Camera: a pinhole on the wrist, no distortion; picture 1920 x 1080 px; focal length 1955.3 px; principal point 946.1 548.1 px. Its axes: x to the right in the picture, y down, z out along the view. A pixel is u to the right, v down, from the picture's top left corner.
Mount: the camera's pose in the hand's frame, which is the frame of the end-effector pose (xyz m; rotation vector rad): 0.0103 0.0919 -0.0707 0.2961 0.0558 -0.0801
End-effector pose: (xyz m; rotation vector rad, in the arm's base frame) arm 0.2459 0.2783 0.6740 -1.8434 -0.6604 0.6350
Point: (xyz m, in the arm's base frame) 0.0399 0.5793 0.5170
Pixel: 1141 848
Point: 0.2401 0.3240 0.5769
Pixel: 1250 926
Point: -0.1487 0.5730 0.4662
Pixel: 625 952
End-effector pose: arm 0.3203 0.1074 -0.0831 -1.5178 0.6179 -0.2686
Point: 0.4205 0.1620 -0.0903
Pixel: 1348 101
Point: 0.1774 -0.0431 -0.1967
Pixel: behind the camera
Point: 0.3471 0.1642 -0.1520
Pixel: 787 742
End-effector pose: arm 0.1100 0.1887 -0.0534 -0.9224 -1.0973 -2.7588
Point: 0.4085 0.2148 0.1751
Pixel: outside the picture
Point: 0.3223 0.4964 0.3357
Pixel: 1085 1047
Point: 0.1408 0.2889 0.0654
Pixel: 1258 422
